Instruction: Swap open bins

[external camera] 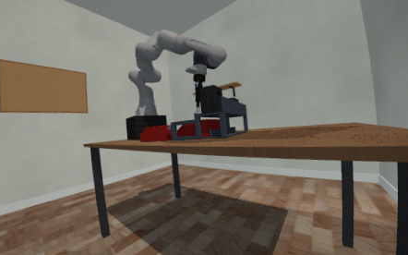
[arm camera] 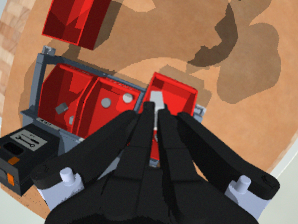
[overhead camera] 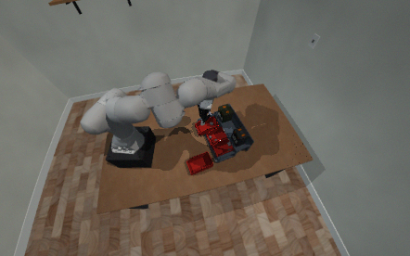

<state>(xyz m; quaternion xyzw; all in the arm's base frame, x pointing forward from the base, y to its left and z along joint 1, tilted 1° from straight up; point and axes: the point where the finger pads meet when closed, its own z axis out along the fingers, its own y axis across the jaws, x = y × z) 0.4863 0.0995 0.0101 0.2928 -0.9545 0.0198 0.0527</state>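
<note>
Now: the grey shelf lip 170 mm below my hand, 80 mm to the right of it and 30 mm ahead of it. Round my hand: black box 240 mm ahead, 150 mm to the right, 20 mm below.
</note>
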